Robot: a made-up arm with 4 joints.
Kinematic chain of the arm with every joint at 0, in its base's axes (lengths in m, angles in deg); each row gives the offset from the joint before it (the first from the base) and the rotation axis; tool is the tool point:
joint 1: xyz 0 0 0.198 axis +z
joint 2: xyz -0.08 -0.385 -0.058 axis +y
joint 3: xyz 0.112 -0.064 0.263 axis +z
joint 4: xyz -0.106 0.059 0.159 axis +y
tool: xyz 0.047 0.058 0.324
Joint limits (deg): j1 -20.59..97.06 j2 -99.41..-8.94 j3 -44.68..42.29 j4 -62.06..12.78
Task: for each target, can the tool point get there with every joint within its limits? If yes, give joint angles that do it. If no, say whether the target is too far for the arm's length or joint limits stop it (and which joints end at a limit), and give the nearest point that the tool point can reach.
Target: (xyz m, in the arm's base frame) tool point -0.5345 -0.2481 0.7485
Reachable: yes | joints -4.46 -36.74 -20.30 -15.11
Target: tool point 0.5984 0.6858 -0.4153
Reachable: no: joint limits stop it (at a limit: joint 1, joint 2, joint 4) | nearest point 0.6344 -0.5709 -0.2173 | short by 1.273 m
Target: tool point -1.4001 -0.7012 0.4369
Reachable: no: too far | nearest point -0.8536 -0.4275 0.3132 | short by 0.624 m
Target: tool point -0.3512 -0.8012 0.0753
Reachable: yes | joints 45.03 -88.07 -3.95 -26.78
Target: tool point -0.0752 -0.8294 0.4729
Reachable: yes | joints 58.96 -63.91 19.72 -2.32
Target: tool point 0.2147 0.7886 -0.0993
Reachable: no: joint limits stop it (at a limit: joint 1, joint 2, joint 3, joint 4) | nearest point -0.6697 0.1389 -0.0286 | short by 1.100 m
